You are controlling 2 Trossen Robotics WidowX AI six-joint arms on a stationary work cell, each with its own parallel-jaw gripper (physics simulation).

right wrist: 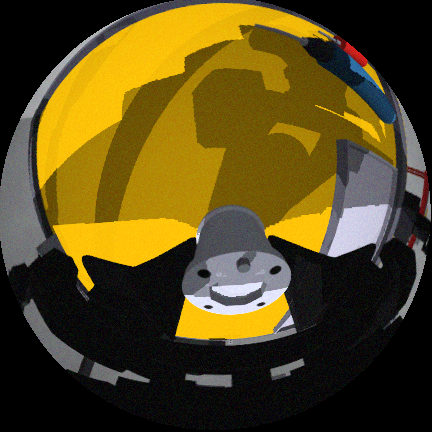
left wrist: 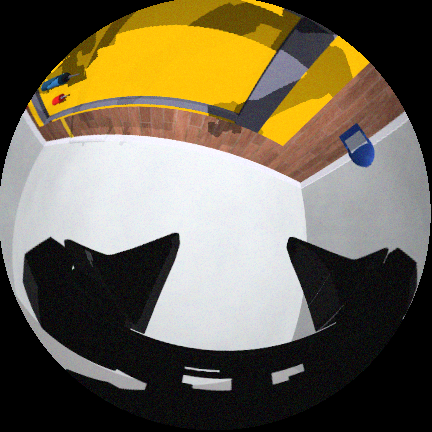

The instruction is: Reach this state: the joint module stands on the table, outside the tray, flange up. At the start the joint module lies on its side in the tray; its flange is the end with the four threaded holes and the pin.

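Frame: origin at the left arm's base, x ahead, y left, z up, level; metres.
Seen in the pictures: left gripper, fingertip midpoint: point(left wrist: 235, 241); right gripper, fingertip midpoint: point(right wrist: 232, 241).
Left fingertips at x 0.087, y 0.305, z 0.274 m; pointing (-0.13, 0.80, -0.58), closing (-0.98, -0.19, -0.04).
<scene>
A point is followed by its place in that frame.
The grey joint module point(right wrist: 231, 232) @(x 0.471, y 0.021, z -0.037 m) is between the fingers of my right gripper point(right wrist: 232, 241) @(x 0.470, y -0.002, z -0.060 m), which is shut on it. Its flange, with the four holes and the pin, faces the wrist camera, and the narrower body points away toward the yellow table point(right wrist: 150, 170) @(x 0.415, y 0.067, z -0.077 m) point(left wrist: 175, 60) @(x 0.237, y 0.254, z -0.077 m). The module's far end is hidden, so I cannot tell whether it touches the table. A grey tray point(right wrist: 367, 175) @(x 0.666, y 0.029, z -0.073 m) lies to the right of the module in the right wrist view. My left gripper point(left wrist: 235, 241) @(x 0.087, y 0.305, z 0.274 m) is wide open and empty, facing a pale wall away from the module.
A blue screwdriver-like tool point(right wrist: 370, 92) point(left wrist: 56, 81) lies on the table near a small red-handled tool point(right wrist: 354, 52) point(left wrist: 59, 99), beyond the tray in the right wrist view. Dark arm shadows cross the table. A blue object point(left wrist: 358, 146) shows beyond the table, near the wall.
</scene>
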